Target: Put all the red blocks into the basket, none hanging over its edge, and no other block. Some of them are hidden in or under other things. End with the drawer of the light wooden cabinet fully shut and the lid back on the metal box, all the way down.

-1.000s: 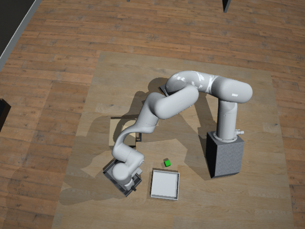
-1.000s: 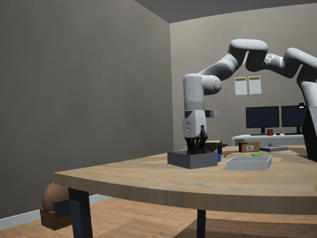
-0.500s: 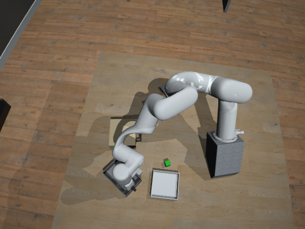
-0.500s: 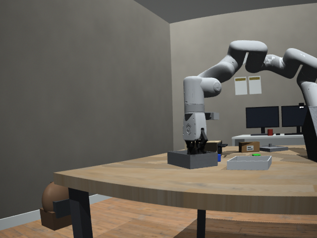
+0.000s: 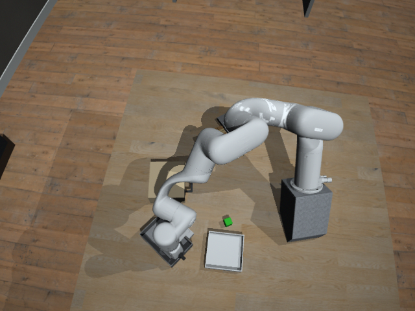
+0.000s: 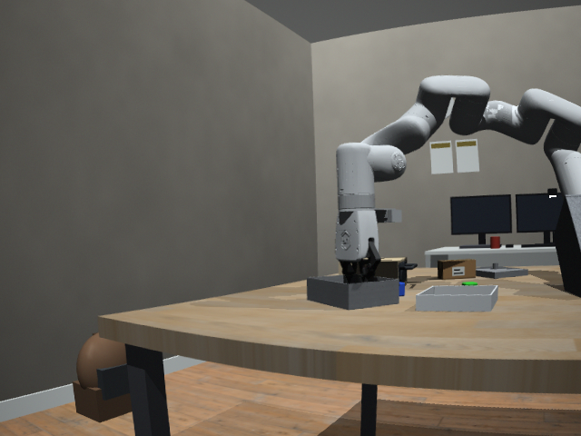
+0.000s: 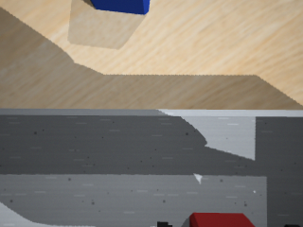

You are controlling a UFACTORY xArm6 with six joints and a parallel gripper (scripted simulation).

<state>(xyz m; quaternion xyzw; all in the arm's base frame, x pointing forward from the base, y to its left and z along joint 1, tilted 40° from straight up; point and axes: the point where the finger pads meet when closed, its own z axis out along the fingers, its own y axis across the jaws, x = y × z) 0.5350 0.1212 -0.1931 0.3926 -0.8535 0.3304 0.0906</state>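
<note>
The grey metal box is 20 mm ahead of my hand, 30 mm to the right of it and 10 mm below it. From my hand the other things lie so: white basket (210 mm behind, 10 mm to the left, 30 mm below); drawer (10 mm ahead, 280 mm to the right); green block (230 mm behind, 110 mm to the right, 20 mm below).
</note>
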